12 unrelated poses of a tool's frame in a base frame.
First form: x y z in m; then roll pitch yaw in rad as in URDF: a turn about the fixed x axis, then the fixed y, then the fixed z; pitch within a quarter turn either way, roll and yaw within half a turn.
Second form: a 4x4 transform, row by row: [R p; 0 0 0 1], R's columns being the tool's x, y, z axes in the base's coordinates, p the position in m. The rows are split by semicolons. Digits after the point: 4 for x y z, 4 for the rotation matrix.
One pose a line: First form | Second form
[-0.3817, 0.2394, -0.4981, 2.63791, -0.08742, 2.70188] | -0.9014, 0.4109, 0.1363, -0.3817; 0.4241, 0.7746, 0.4693, 0.2394; 0.0873, 0.4808, -0.8725, -0.4981; 0, 0, 0, 1
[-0.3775, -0.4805, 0.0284, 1.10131, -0.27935, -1.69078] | -0.1151, 0.4786, -0.8705, -0.3775; -0.9543, 0.1900, 0.2306, -0.4805; 0.2757, 0.8572, 0.4349, 0.0284; 0, 0, 0, 1
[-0.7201, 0.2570, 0.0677, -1.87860, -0.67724, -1.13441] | 0.3294, -0.0222, 0.9439, -0.7201; -0.7063, -0.6693, 0.2307, 0.2570; 0.6266, -0.7427, -0.2361, 0.0677; 0, 0, 0, 1
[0.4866, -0.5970, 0.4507, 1.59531, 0.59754, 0.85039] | 0.5454, 0.3895, 0.7422, 0.4866; 0.6213, 0.4065, -0.6699, -0.5970; -0.5626, 0.8265, -0.0203, 0.4507; 0, 0, 0, 1
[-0.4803, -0.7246, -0.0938, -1.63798, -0.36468, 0.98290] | 0.5181, 0.2532, -0.8170, -0.4803; 0.7774, 0.2589, 0.5733, -0.7246; 0.3567, -0.9321, -0.0627, -0.0938; 0, 0, 0, 1
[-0.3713, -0.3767, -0.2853, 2.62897, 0.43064, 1.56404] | 0.0061, 0.8728, 0.4880, -0.3713; 0.9087, 0.1989, -0.3671, -0.3767; -0.4175, 0.4457, -0.7919, -0.2853; 0, 0, 0, 1
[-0.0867, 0.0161, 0.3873, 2.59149, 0.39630, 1.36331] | 0.1900, 0.8758, 0.4438, -0.0867; 0.9027, 0.0219, -0.4297, 0.0161; -0.3860, 0.4823, -0.7864, 0.3873; 0, 0, 0, 1
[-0.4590, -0.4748, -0.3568, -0.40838, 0.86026, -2.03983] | -0.2948, 0.9547, 0.0398, -0.4590; -0.5818, -0.1463, -0.8001, -0.4748; -0.7580, -0.2590, 0.5986, -0.3568; 0, 0, 0, 1
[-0.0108, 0.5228, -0.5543, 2.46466, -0.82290, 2.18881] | -0.3941, 0.9014, 0.1794, -0.0108; 0.5543, 0.0774, 0.8287, 0.5228; 0.7331, 0.4260, -0.5301, -0.5543; 0, 0, 0, 1
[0.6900, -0.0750, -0.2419, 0.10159, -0.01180, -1.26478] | 0.3012, 0.9483, -0.1002, 0.6900; -0.9535, 0.3009, -0.0194, -0.0750; 0.0118, 0.1014, 0.9948, -0.2419; 0, 0, 0, 1
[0.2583, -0.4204, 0.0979, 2.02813, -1.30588, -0.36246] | 0.2448, -0.9662, 0.0803, 0.2583; -0.0928, -0.1058, -0.9900, -0.4204; 0.9651, 0.2349, -0.1156, 0.0979; 0, 0, 0, 1
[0.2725, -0.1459, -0.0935, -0.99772, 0.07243, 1.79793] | -0.2246, -0.5146, -0.8275, 0.2725; 0.9718, -0.1813, -0.1510, -0.1459; -0.0724, -0.8380, 0.5408, -0.0935; 0, 0, 0, 1
